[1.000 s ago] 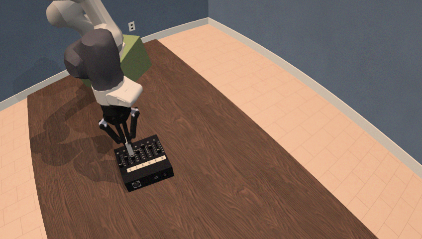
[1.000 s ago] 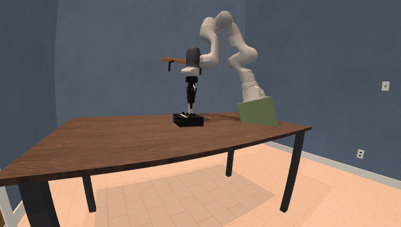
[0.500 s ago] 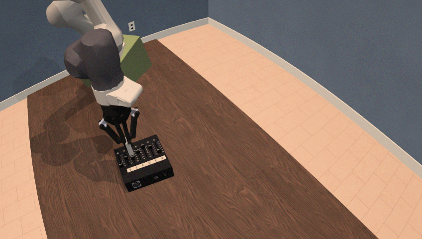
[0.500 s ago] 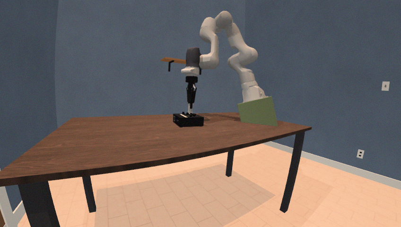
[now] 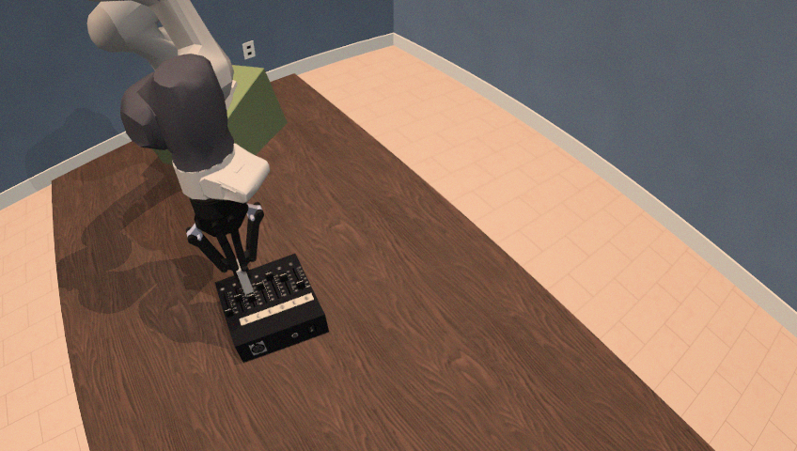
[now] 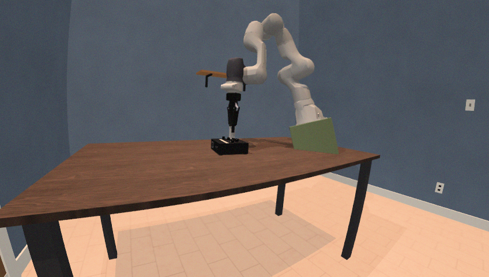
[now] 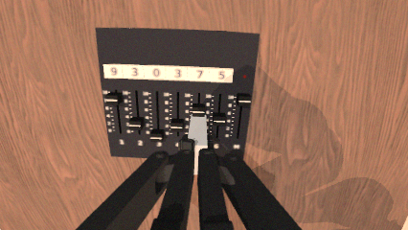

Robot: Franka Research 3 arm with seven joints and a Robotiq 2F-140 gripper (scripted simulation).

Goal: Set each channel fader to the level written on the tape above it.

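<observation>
Now: the channel 5 cap 3 cm below my hand and 2 cm ahead of it. Also, from my hand: channel 3 cap (5 cm to the left, 3 cm below); channel 6 cap (3 cm below, 2 cm to the right); channel 4 cap (3 cm below, 2 cm to the left, 1 cm ahead).
</observation>
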